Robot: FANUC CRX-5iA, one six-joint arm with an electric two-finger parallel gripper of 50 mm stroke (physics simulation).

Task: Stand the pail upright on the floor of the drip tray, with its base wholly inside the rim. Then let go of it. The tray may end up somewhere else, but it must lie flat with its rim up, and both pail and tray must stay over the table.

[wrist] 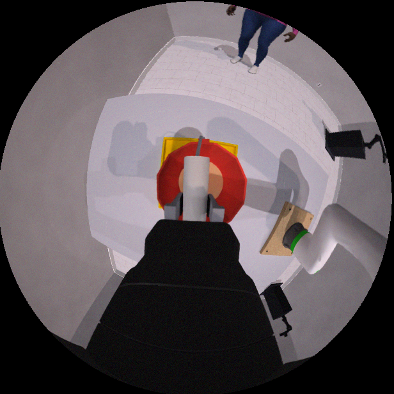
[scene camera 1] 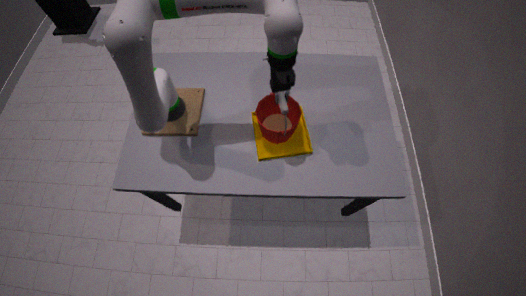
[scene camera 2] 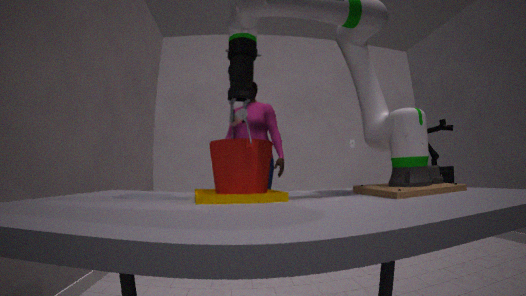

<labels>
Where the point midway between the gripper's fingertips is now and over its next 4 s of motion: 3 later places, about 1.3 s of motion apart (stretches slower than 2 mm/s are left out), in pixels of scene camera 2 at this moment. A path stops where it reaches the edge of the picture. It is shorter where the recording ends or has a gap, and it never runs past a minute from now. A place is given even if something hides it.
My gripper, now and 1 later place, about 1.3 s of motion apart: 238, 122; 239, 89
</labels>
